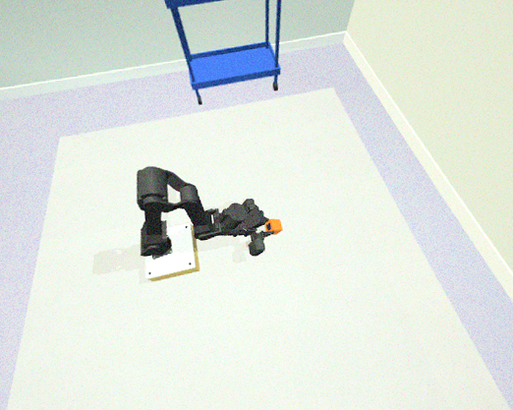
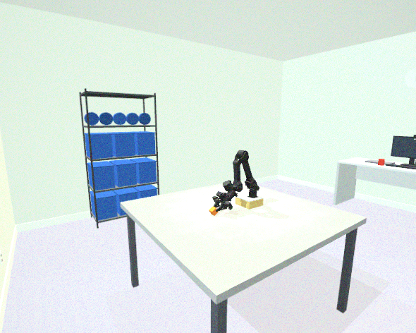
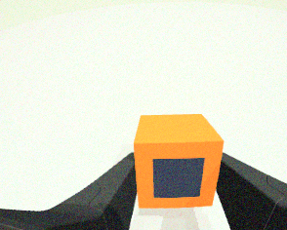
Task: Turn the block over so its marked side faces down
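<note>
My gripper tip is 10 mm past the orange block.
</note>
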